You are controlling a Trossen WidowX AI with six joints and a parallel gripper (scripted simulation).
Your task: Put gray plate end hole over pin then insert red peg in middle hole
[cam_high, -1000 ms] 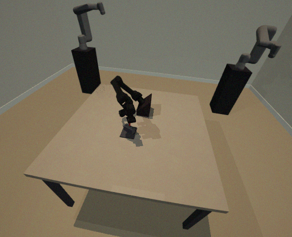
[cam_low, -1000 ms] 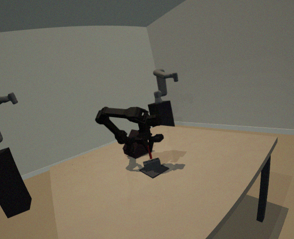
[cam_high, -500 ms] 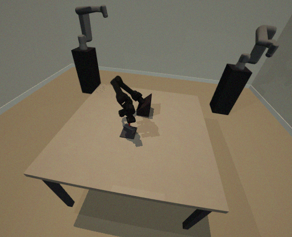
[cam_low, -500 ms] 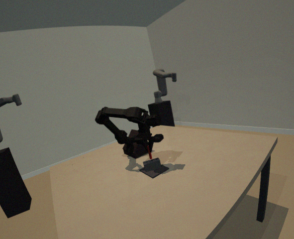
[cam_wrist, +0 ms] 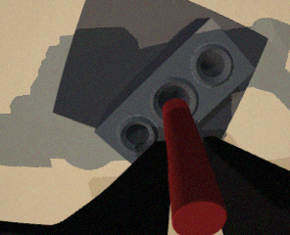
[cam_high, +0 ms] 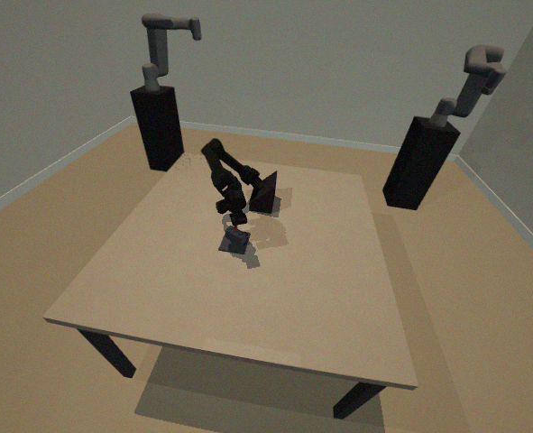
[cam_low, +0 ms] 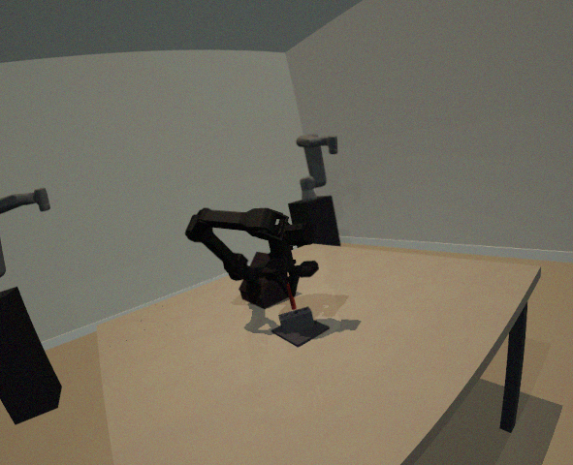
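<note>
Right now the gray plate is 7 cm below my gripper tip. Round my gripper tip: red peg (right at my gripper tip); then dark square base (1 cm ahead, 1 cm to the left, 11 cm below).
</note>
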